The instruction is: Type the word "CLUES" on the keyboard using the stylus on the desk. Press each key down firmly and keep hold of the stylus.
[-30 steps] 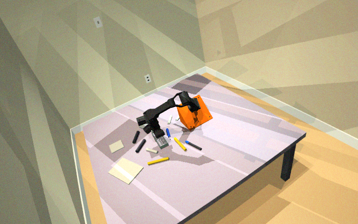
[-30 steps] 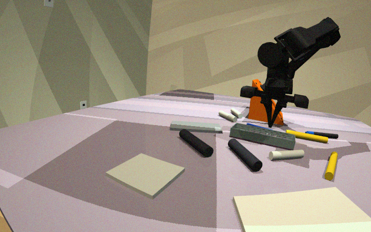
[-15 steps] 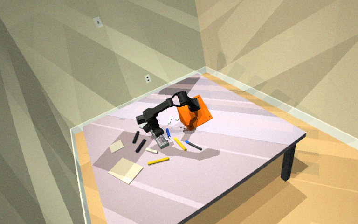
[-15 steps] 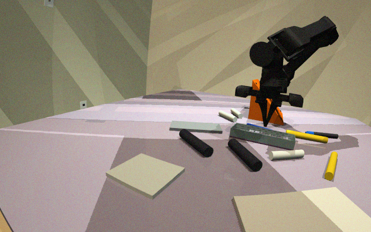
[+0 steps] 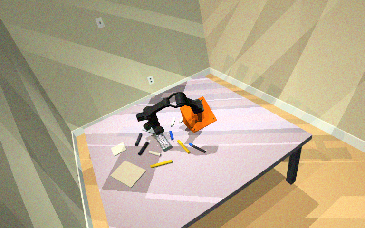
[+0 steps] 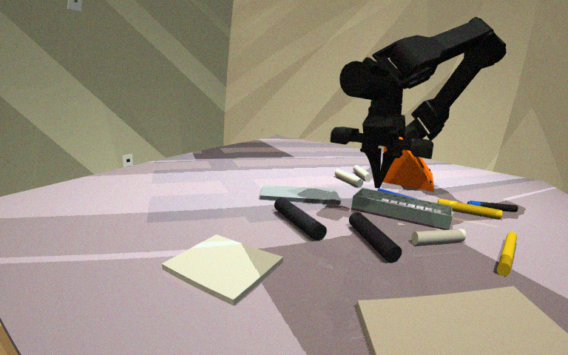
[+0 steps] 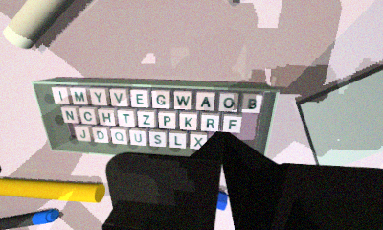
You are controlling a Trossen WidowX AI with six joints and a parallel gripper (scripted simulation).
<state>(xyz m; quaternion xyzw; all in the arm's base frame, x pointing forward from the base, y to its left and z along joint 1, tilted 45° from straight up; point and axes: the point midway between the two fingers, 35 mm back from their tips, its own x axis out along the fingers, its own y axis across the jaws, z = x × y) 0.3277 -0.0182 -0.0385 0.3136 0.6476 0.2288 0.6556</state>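
My gripper tip is now 70 mm to the right of the short blue pen, 70 mm past it and 30 mm above it. Round my gripper tip: blue-capped black pen: 260 mm to the left, 130 mm behind, 30 mm below; then grey-green slab: 150 mm to the right, 40 mm below, 10 mm ahead; then tan sheet: 320 mm ahead, 150 mm to the left, 40 mm below.
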